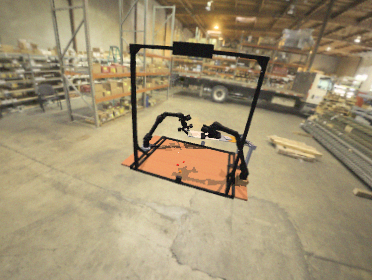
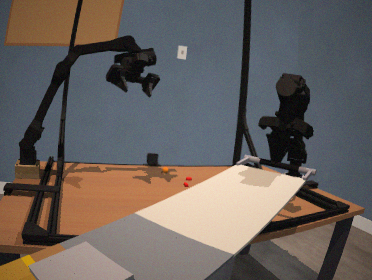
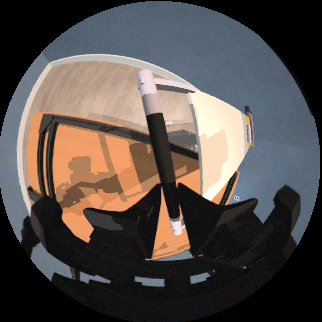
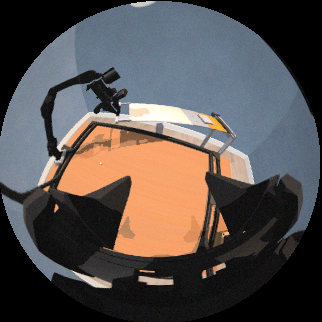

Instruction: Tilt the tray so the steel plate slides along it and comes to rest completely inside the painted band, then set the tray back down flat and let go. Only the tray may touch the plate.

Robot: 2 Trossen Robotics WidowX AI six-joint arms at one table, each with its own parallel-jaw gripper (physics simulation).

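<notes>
The long tray (image 2: 215,200) (image 3: 220,125) (image 4: 160,113) has a cream section, a grey section and a yellow painted band (image 2: 21,270) (image 4: 219,126) at the end away from my left gripper. The pale grey steel plate (image 2: 82,265) (image 4: 204,119) lies at the border of the grey section and the band; how far it overlaps the band I cannot tell. My left gripper (image 2: 286,161) (image 3: 168,186) is shut on the black handle bar (image 3: 159,135) at the cream end, above table height. My right gripper (image 2: 137,93) (image 4: 169,177) is open and empty, high above the table, apart from the tray.
Grey legs (image 4: 226,144) stand under the band end of the tray. Black frame rails border the wooden table (image 2: 100,200). Small red pieces (image 2: 188,178) and an orange piece (image 2: 165,170) lie on it. A black overhead frame (image 1: 134,100) rises around the arms.
</notes>
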